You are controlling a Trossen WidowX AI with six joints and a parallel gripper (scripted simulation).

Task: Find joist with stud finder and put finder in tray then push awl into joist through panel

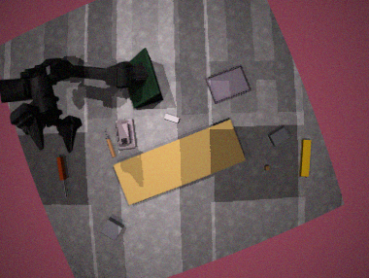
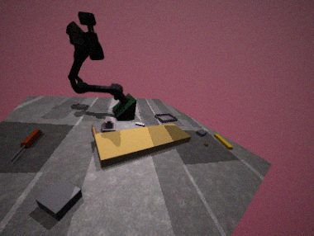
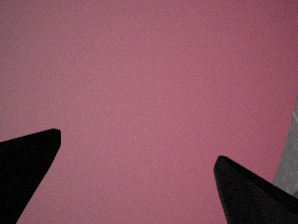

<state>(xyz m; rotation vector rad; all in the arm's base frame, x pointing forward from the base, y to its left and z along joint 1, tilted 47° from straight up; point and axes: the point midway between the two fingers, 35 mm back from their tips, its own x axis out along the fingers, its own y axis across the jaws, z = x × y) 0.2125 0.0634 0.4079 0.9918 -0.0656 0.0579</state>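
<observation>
Now: gripper tip 70 mm to the right of the stud finder and 430 mm above it. Also, from my gripper tip: orange-handled screwdriver 50 mm ahead, 270 mm to the right, 460 mm below; orange awl 30 mm behind, 10 mm to the right, 470 mm below; white piece 10 mm ahead, 280 mm to the left, 470 mm below.
</observation>
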